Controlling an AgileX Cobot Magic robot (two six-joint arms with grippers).
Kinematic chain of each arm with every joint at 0, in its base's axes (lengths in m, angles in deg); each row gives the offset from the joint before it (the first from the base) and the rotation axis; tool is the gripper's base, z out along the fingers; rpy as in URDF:
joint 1: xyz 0 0 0.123 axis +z
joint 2: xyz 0 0 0 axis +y
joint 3: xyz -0.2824 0 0.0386 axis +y
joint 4: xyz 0.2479 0 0.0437 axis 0.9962 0 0.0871
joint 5: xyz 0 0 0 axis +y
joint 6: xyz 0.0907 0 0.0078 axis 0.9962 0 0.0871
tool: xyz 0 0 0 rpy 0 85 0
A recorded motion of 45 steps. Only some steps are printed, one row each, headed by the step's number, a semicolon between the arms.
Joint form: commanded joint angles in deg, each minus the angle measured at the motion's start. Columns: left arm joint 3, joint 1, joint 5, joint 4, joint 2, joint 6; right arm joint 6, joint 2, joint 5, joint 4, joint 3, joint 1.
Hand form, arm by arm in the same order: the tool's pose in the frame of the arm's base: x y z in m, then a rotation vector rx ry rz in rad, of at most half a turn. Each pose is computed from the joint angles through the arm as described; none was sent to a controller.
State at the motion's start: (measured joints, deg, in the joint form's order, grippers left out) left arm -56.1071 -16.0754 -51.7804 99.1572 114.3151 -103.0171; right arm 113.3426 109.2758 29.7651 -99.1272 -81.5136 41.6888
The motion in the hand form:
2: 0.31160 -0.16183 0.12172 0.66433 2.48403 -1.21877; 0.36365 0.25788 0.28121 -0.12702 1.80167 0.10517
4: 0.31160 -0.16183 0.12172 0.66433 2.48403 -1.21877; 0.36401 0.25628 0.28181 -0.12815 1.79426 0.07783
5: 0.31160 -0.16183 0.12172 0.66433 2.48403 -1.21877; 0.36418 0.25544 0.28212 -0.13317 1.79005 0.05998
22: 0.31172 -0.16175 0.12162 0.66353 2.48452 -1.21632; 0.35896 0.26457 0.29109 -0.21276 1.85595 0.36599
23: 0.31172 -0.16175 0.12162 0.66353 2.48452 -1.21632; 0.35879 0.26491 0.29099 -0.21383 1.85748 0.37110
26: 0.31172 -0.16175 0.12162 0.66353 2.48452 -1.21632; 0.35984 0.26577 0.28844 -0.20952 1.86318 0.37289
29: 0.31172 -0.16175 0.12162 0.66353 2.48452 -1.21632; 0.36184 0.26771 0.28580 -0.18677 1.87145 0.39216
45: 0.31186 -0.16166 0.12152 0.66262 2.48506 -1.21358; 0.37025 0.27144 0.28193 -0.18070 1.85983 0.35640
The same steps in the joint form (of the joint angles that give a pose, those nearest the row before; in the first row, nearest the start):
2: 0.12 -0.15 2.07 0.79 0.04 0.05; -2.66 -0.17 3.13 -0.82 -0.28 -0.06
4: 0.12 -0.15 2.07 0.79 0.04 0.05; -3.58 -0.17 4.23 -0.82 -0.28 -0.06
5: 0.12 -0.15 2.07 0.79 0.04 0.05; -4.35 -0.17 4.81 -0.82 -0.28 -0.06
22: 0.12 -0.15 2.18 0.79 0.04 0.05; 0.91 -2.37 -11.94 -0.82 -0.28 -1.75
23: 0.12 -0.15 2.18 0.79 0.04 0.05; 1.03 -2.37 -12.19 -0.82 -0.28 -1.75
26: 0.12 -0.15 2.18 0.79 0.04 0.05; 1.39 -1.96 -12.18 -0.82 -0.39 -1.75
29: 0.12 -0.15 2.18 0.79 0.04 0.05; 2.97 -1.28 -12.31 -0.82 -0.87 -1.75
45: 0.12 -0.15 2.31 0.79 0.04 0.05; 2.03 0.84 -10.61 -0.82 -3.03 -1.75

